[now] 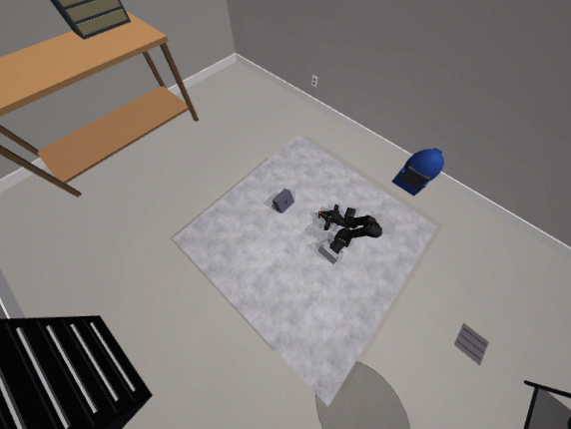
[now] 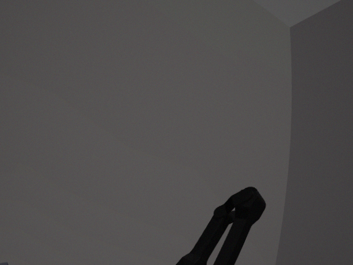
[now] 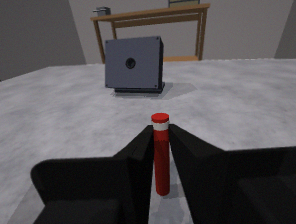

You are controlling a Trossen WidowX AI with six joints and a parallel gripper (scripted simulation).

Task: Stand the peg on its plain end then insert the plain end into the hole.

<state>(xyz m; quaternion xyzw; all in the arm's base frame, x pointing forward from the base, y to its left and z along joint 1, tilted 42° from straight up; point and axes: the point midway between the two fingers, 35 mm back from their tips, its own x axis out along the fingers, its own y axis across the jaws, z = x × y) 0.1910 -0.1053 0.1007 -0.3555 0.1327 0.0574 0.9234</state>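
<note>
The red peg lies 1 cm below my gripper tip. Round my gripper tip: sloped panel: 24 cm ahead, 9 cm to the left.
</note>
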